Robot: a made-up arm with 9 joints. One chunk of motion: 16 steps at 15 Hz.
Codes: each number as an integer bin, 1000 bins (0 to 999) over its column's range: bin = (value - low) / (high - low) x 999, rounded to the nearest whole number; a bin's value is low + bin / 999 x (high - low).
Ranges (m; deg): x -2.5..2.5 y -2.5..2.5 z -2.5..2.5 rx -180..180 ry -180..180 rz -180..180
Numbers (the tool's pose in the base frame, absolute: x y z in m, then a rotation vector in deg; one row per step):
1: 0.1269 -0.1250 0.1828 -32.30 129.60 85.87
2: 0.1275 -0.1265 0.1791 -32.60 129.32 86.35
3: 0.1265 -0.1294 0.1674 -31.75 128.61 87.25
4: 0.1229 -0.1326 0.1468 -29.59 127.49 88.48
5: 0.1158 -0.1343 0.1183 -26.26 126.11 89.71
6: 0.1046 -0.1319 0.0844 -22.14 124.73 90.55
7: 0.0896 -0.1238 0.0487 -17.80 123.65 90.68
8: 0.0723 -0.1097 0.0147 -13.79 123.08 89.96
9: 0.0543 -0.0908 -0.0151 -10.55 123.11 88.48
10: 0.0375 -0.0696 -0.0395 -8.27 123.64 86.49
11: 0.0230 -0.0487 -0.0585 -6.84 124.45 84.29
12: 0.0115 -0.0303 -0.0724 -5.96 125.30 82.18
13: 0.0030 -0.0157 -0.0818 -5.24 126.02 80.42
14: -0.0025 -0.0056 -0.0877 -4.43 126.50 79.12
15: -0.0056 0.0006 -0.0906 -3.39 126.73 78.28
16: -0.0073 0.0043 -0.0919 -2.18 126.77 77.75
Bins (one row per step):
1: 525 475 536 410 859 738
2: 525 474 535 409 858 739
3: 525 474 533 411 856 742
4: 524 473 529 417 853 745
5: 523 473 523 427 849 748
6: 520 473 516 438 846 751
7: 517 475 509 450 843 751
8: 514 478 502 461 841 749
9: 510 481 496 470 841 745
10: 507 486 492 477 843 740
11: 504 490 488 481 845 733
12: 502 493 485 483 847 728
13: 500 496 483 485 849 723
14: 499 498 482 487 851 719
15: 498 500 481 490 851 717
16: 498 500 481 493 851 715

